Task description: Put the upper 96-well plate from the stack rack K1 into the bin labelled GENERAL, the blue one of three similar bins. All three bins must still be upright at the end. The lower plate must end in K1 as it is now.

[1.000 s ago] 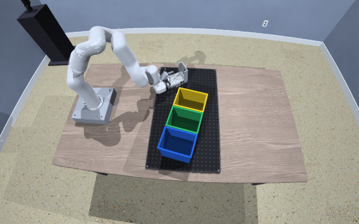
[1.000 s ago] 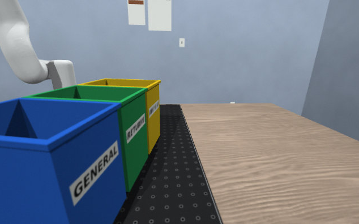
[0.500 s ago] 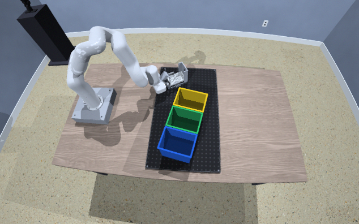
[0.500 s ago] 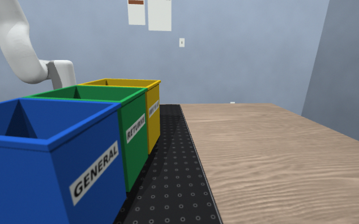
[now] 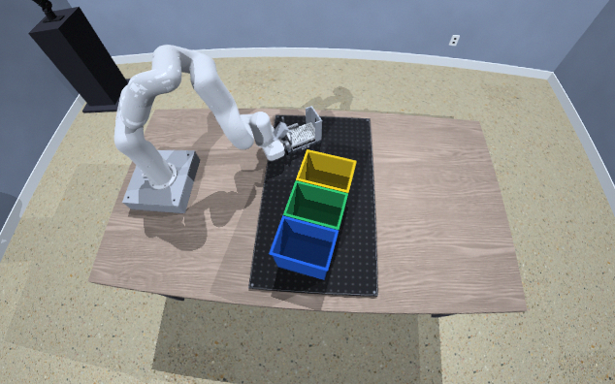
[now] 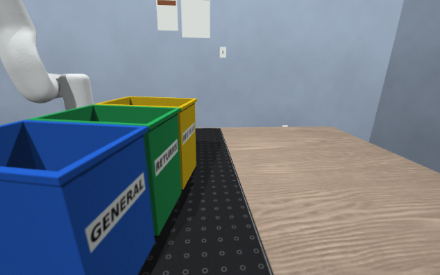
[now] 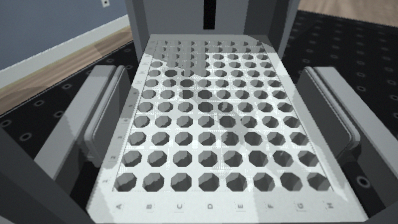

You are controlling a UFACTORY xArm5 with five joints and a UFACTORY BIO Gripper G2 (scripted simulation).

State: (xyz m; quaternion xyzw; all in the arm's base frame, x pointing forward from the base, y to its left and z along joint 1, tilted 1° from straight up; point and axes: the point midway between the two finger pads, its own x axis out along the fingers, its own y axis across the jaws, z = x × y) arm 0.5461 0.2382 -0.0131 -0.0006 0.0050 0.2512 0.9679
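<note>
Now: the white 96-well plate 20 mm ahead of my hand, 10 mm to the left of it and 10 mm below it. Also, from my hand: yellow bin (260 mm to the right, 120 mm ahead, 40 mm above); green returns bin (390 mm to the right, 100 mm ahead, 40 mm above); dark plate (20 mm below, 20 mm ahead, 10 mm to the left).
</note>
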